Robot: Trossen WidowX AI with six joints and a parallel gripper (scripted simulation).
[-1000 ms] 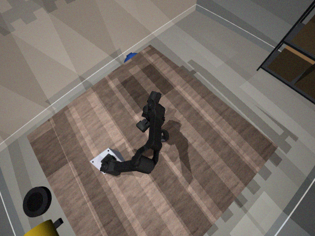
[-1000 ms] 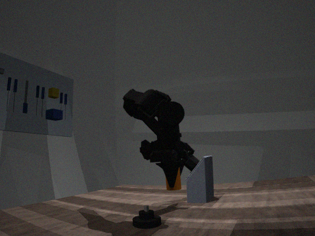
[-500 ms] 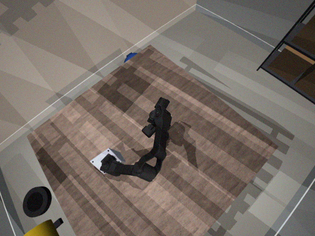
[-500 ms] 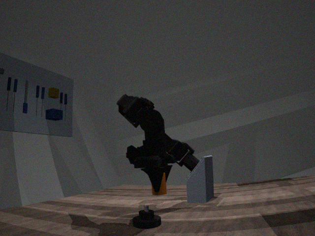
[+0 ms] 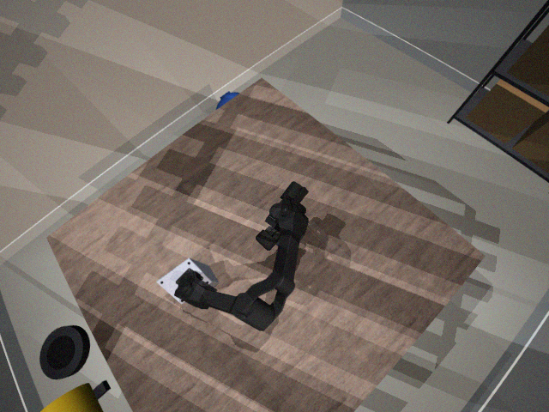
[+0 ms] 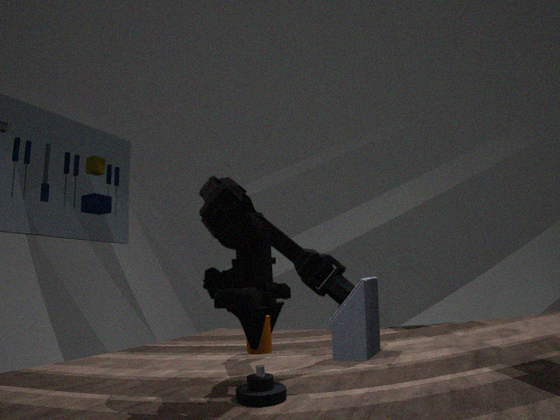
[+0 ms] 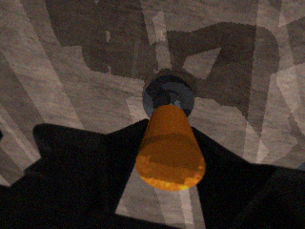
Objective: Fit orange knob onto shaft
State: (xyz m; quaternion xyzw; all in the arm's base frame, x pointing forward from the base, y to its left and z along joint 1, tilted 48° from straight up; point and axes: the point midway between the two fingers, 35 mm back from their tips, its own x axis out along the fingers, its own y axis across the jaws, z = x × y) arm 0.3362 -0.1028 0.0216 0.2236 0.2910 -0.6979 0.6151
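Now: the orange knob 30 mm above my gripper tip. Round my gripper tip: round black pedestal 60 mm below.
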